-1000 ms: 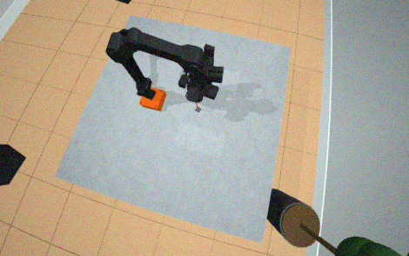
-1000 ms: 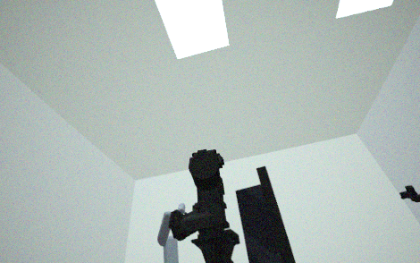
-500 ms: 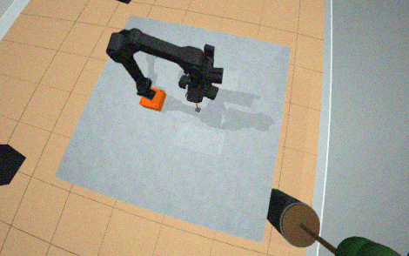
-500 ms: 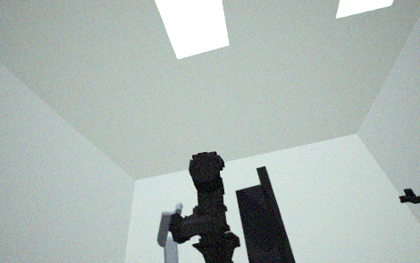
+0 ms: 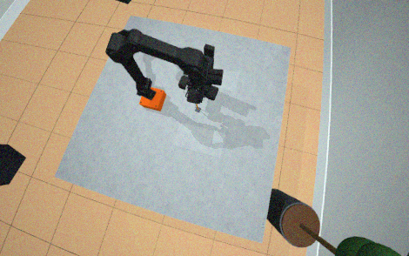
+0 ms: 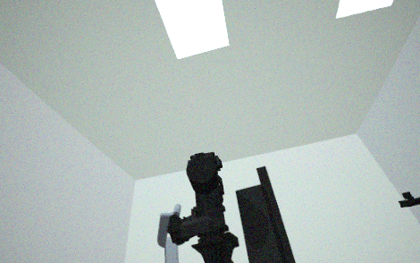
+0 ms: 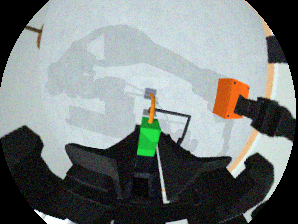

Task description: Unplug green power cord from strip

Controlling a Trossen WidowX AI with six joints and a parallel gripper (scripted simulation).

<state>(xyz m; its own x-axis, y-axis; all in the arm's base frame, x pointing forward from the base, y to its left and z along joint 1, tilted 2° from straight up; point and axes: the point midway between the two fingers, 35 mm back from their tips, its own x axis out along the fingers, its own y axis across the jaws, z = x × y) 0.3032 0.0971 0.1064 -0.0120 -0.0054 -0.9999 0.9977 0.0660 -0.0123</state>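
Right now the green plug is 10 mm behind my gripper tip and 30 mm to the left of it.
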